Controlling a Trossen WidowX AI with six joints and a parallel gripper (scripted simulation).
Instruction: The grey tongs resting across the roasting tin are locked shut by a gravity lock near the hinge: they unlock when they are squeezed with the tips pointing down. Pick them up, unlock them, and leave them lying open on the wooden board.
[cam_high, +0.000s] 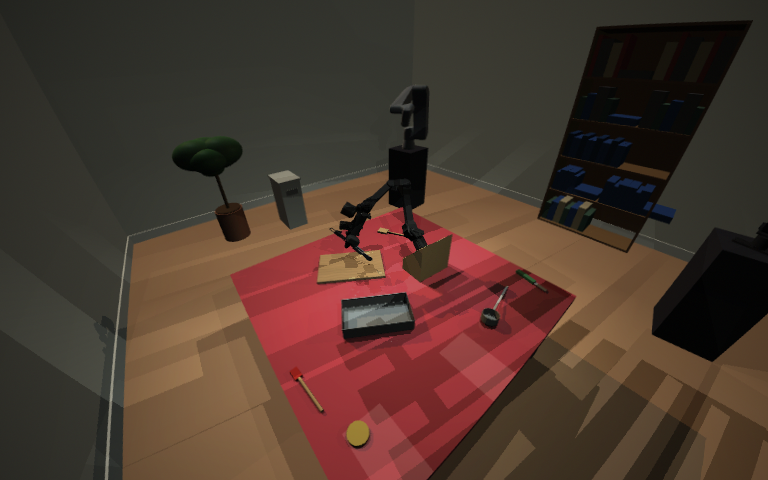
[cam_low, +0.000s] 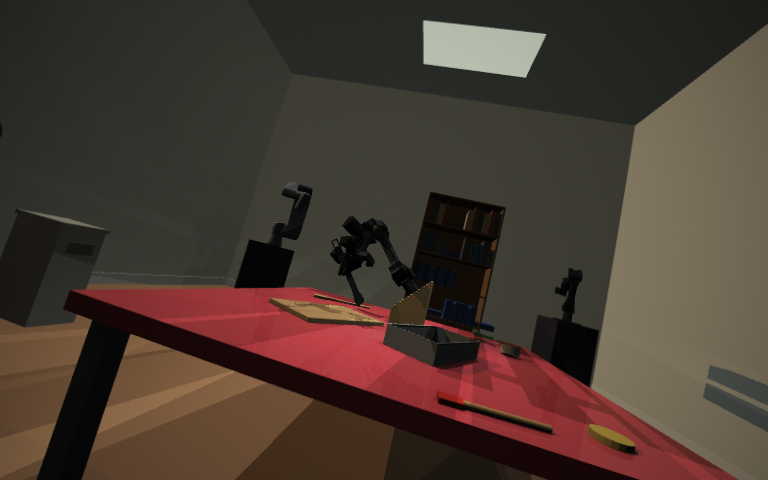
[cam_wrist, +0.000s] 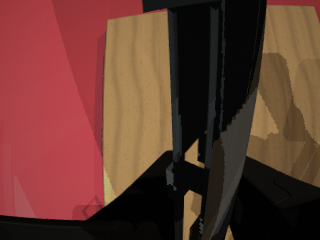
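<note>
Right now my gripper tip is 140 mm above the wooden board, 30 mm past it and 10 mm to the left of it. Also, from my gripper tip: red-headed spatula 520 mm ahead, 380 mm to the left, 150 mm below; roasting tin 360 mm to the left, 130 mm ahead, 120 mm below.
</note>
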